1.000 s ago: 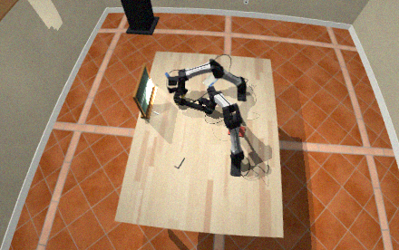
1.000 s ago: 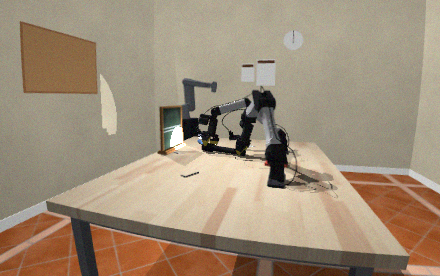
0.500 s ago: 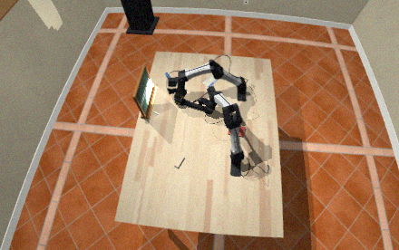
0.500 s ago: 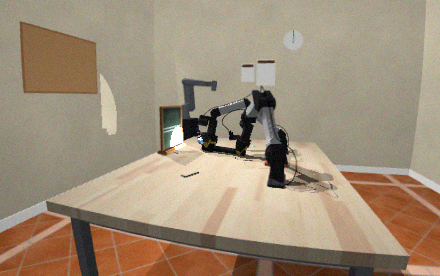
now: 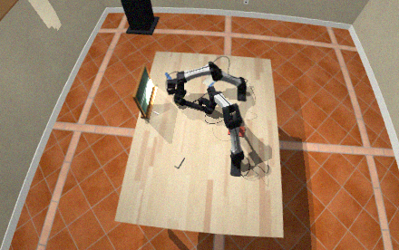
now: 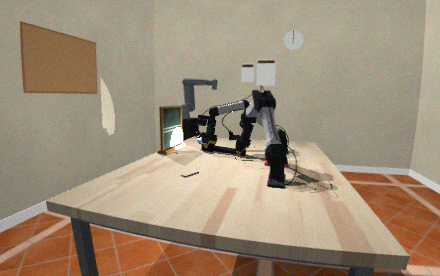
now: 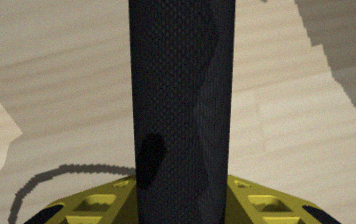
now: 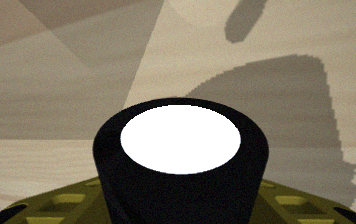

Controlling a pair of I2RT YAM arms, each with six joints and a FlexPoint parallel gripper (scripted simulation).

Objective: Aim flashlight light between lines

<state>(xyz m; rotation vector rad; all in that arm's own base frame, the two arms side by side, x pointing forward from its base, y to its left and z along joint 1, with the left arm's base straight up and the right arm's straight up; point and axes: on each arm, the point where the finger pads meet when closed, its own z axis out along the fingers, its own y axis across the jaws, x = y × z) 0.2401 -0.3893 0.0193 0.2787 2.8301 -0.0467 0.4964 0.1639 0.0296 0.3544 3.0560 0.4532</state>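
Now: right hand 20 mm past the flashlight head. Also, from my right hand: white stick (170 mm ahead, 120 mm to the left, 20 mm below); then green board (260 mm ahead, 30 mm to the left, 120 mm above); then blue screwdriver (120 mm ahead, 210 mm to the right, 20 mm below).
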